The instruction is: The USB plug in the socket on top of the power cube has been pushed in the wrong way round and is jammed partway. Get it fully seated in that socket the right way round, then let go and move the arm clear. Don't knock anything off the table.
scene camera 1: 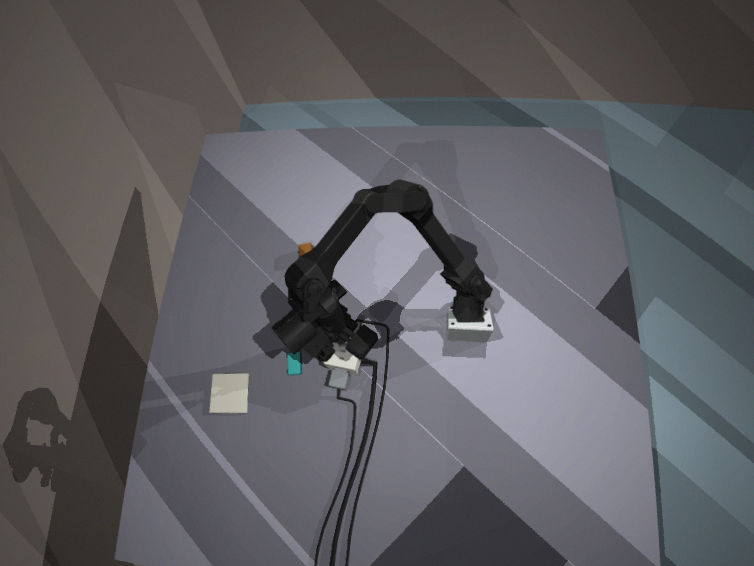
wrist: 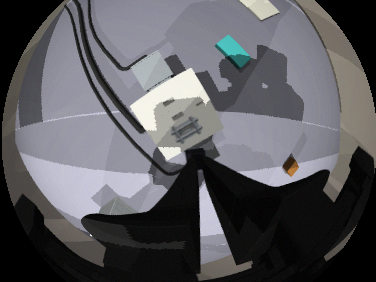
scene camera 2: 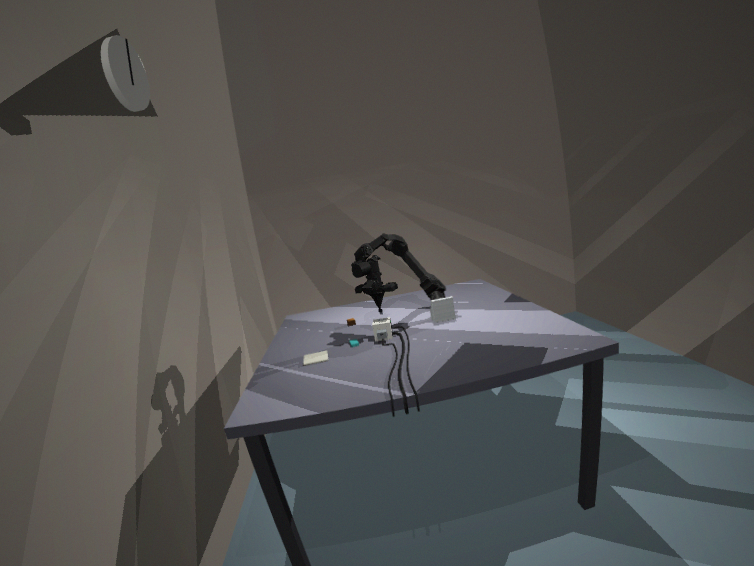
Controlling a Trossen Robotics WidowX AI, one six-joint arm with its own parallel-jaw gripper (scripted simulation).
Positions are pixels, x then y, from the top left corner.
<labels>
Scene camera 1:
my gripper: 341, 333
cream pad: 229, 392
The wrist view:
my gripper: 198, 163
</labels>
